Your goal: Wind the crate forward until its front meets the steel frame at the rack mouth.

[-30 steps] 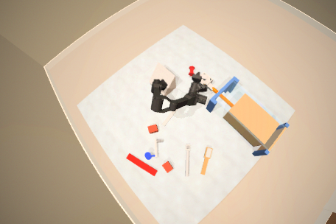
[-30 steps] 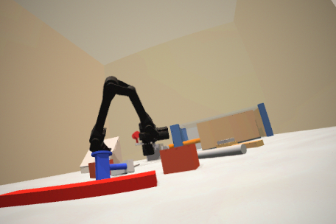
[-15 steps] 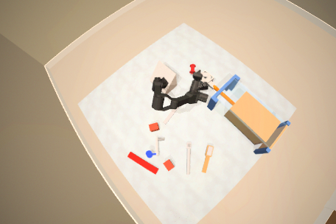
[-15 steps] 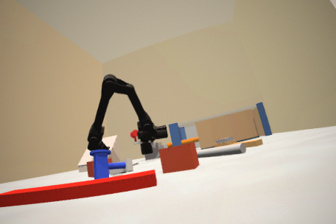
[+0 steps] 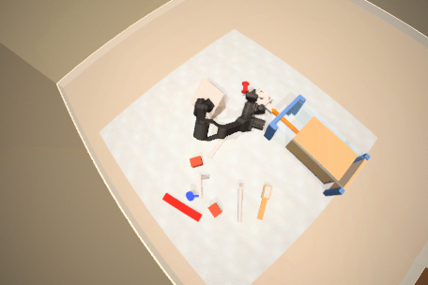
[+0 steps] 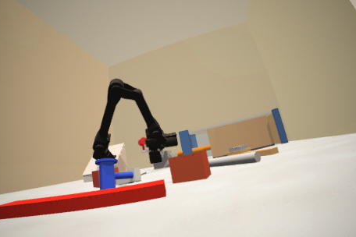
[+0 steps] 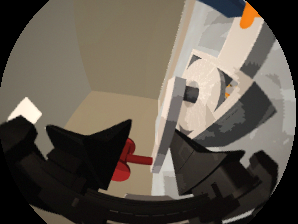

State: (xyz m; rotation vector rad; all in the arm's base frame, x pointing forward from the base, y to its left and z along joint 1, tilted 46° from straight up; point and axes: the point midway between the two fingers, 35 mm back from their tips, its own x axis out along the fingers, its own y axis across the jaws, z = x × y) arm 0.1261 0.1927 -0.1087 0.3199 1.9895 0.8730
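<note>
Right now the winch handle is 20 mm to the right of my gripper tip, 10 mm below it and 10 mm behind it. From my gripper tip the other things lie so: grey winch (100 mm below, 30 mm ahead, 20 mm to the left); then red knob (40 mm to the right, 30 mm behind, 20 mm above); then blue frame post (200 mm ahead, 40 mm to the left, 20 mm below).
</note>
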